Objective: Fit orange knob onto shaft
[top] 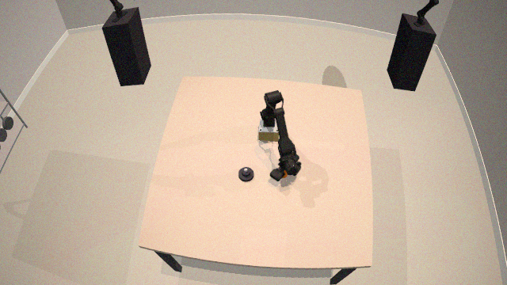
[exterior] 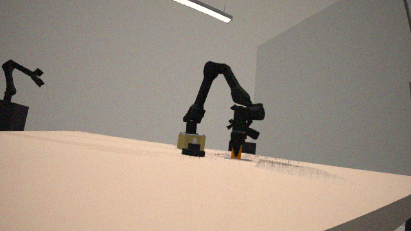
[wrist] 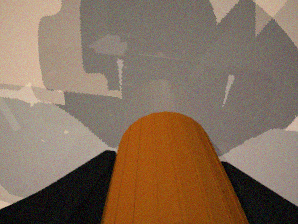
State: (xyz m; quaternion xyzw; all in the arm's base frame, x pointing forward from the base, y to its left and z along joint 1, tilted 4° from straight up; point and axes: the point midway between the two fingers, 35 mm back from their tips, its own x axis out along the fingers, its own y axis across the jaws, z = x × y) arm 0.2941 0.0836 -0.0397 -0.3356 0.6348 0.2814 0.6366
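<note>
Right now the round pedestal is 10 mm ahead of my gripper tip, 200 mm to the right of it and 20 mm above it. The rest, counted from my gripper tip: orange knob: 30 mm above.
</note>
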